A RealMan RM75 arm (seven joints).
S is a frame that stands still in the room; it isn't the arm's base.
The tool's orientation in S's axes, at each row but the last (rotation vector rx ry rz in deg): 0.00 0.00 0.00; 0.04 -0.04 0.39; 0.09 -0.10 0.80; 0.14 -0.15 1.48; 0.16 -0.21 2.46; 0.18 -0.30 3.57; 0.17 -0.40 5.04; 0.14 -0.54 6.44; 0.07 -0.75 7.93; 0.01 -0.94 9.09; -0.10 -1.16 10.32
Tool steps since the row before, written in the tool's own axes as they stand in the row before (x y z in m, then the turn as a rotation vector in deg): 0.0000 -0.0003 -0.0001 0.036 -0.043 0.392; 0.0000 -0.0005 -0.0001 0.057 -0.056 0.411; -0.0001 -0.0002 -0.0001 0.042 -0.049 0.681; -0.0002 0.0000 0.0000 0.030 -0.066 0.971; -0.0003 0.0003 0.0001 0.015 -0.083 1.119; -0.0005 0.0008 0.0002 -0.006 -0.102 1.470; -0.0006 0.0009 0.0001 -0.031 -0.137 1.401; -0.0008 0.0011 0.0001 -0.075 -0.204 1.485; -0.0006 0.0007 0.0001 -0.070 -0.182 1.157; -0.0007 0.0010 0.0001 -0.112 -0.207 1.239; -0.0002 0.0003 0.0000 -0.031 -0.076 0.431
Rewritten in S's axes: 0.0000 -0.0003 -0.0001 0.036 -0.043 0.392; 0.0000 -0.0005 -0.0001 0.057 -0.056 0.411; -0.0001 -0.0002 -0.0001 0.041 -0.049 0.681; -0.0002 0.0000 0.0000 0.029 -0.068 0.971; -0.0003 0.0003 0.0001 0.015 -0.085 1.119; -0.0005 0.0008 0.0002 -0.007 -0.107 1.470; -0.0007 0.0008 0.0001 -0.028 -0.144 1.400; -0.0009 0.0010 0.0001 -0.065 -0.216 1.484; -0.0007 0.0006 0.0001 -0.059 -0.192 1.156; -0.0009 0.0009 0.0001 -0.098 -0.224 1.237; -0.0003 0.0003 0.0000 -0.026 -0.080 0.431
